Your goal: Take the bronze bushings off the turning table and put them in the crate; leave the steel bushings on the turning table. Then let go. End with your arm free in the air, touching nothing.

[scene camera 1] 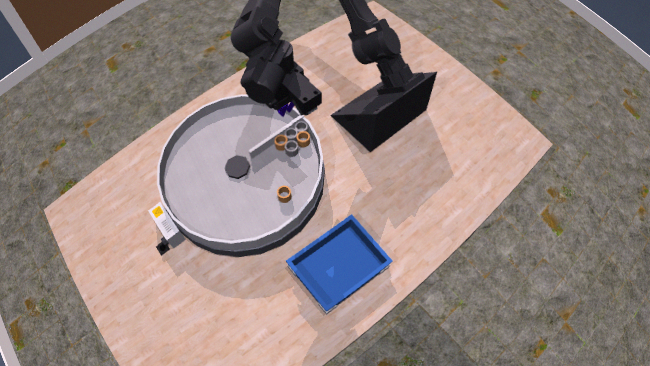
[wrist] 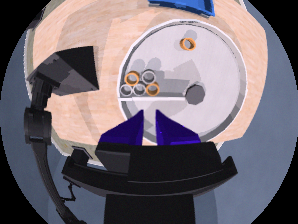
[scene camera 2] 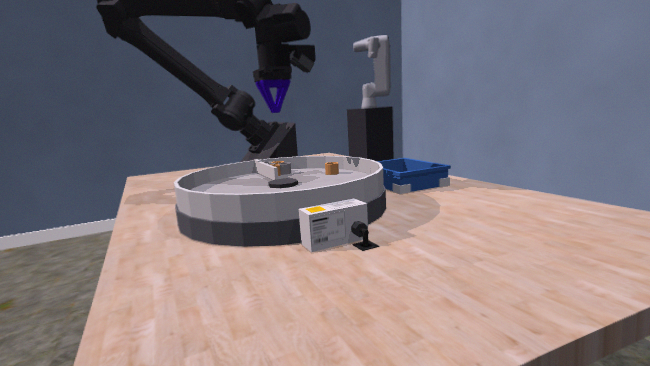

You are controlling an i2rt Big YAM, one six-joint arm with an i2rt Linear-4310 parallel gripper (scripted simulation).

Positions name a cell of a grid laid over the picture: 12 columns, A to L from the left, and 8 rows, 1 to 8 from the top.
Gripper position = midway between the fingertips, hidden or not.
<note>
In view: my gripper (scene camera 2: F3), a blue crate (scene camera 1: G6) and a grey turning table (scene camera 1: D5).
My gripper is seen too in the wrist view (wrist: G5). The blue crate also shows in scene camera 2 (scene camera 2: H4). The grey turning table shows as well in the wrist view (wrist: I3) and in scene camera 2 (scene camera 2: F4).
</note>
